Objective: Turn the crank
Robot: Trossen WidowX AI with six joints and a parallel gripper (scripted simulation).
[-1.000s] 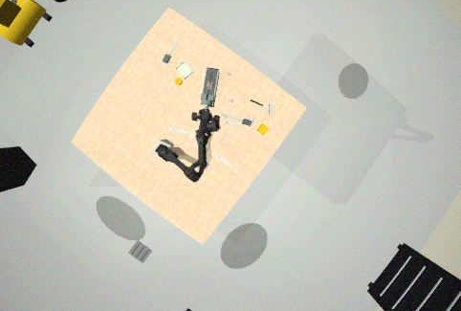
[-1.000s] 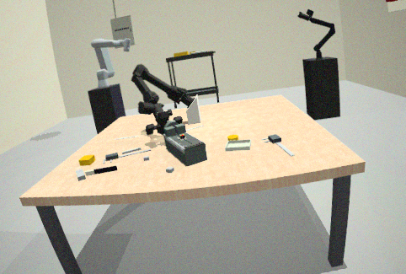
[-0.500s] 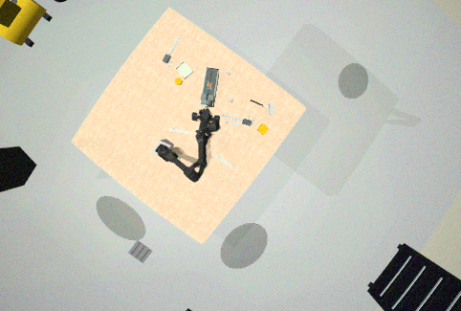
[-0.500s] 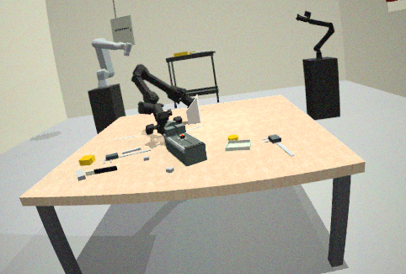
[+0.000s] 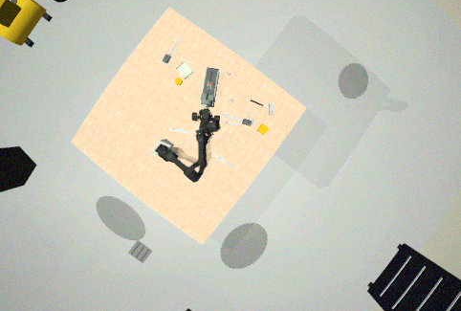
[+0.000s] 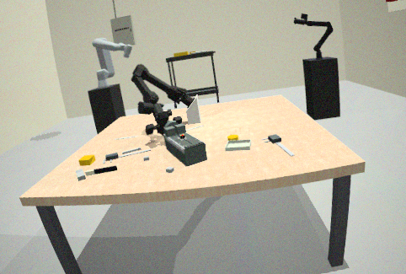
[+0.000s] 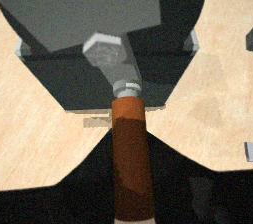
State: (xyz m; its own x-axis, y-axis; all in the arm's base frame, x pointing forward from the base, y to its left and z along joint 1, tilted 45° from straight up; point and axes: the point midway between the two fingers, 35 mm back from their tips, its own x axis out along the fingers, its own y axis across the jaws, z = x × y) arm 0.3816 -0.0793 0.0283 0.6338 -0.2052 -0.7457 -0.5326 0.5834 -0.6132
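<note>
My gripper tip is now 4 cm below the crank. Round my gripper tip: red pointer (14 cm ahead, 9 cm to the left, 5 cm above); brown crank handle (1 cm behind, 1 cm to the right, 3 cm above); yellow disc (3 cm ahead, 30 cm to the left, 2 cm below).
</note>
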